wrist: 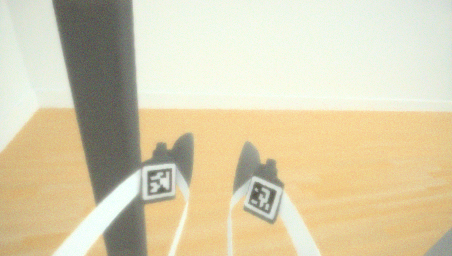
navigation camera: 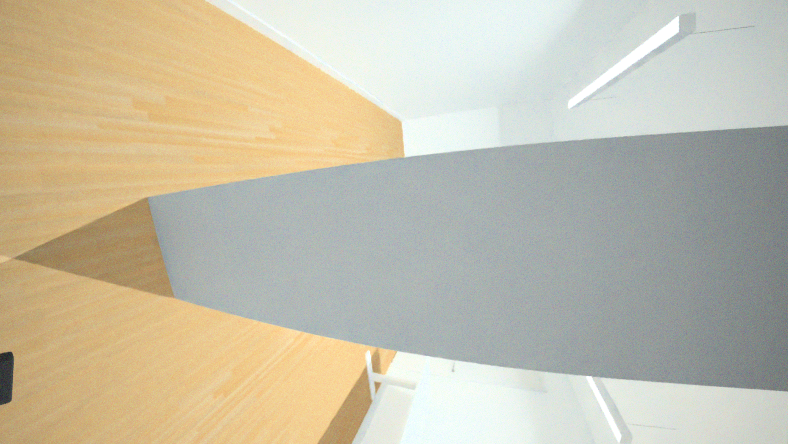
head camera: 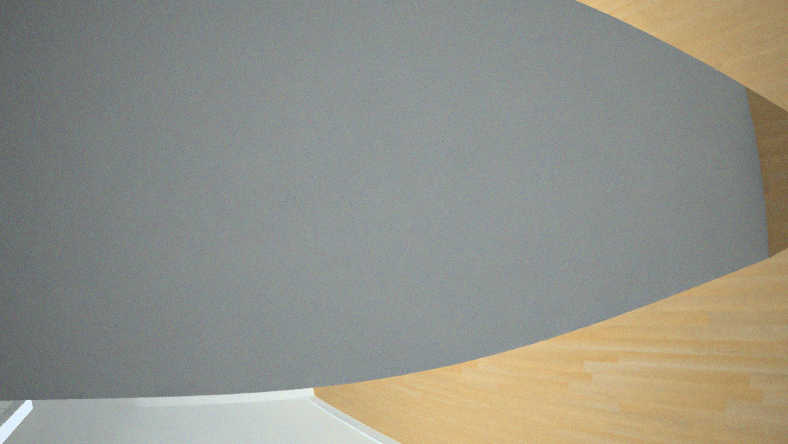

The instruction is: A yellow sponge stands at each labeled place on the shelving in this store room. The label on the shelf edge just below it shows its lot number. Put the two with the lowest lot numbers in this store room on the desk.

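Places are measured from the robot's base along level axes (x left, y back, z up), in centimetres.
Where they show: gripper, between the fingertips: [wrist: 216,155].
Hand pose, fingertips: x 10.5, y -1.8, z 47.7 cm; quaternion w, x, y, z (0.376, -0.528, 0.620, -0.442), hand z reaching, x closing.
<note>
After its pixels a point has its place.
My gripper [wrist: 216,155] @[z 47.7, x 10.5, y -1.8 cm] is open in the wrist view. Its two fingertips stand apart, with wooden floor showing between them and no thing held. A small black part at the left edge of the navigation view may belong to it. A white piece of furniture [navigation camera: 394,380] @[z 33.3, x -189.1, y -231.0 cm] with a leg and a foot bar shows in part at the bottom of the navigation view; it may be the desk. The yellow sponges, the shelving and the lot labels do not show in these views.
A large grey surface [head camera: 386,193] @[z 108.7, x 0.4, y -48.2 cm] [navigation camera: 468,248] @[z 122.9, x -1.9, y -48.5 cm] fills much of the head and navigation views, very near. A dark grey post [wrist: 107,100] stands left of the fingers. Wooden floor [head camera: 661,352] @[z 0.0, x 48.7, y -81.0 cm] [navigation camera: 165,121] @[z 0.0, x 50.3, y -52.8 cm] [wrist: 325,150] @[z 0.0, x 78.9, y -64.7 cm] runs to white walls. A light bar [navigation camera: 628,63] @[z 207.7, x 81.1, y -146.1 cm] hangs at the upper right.
</note>
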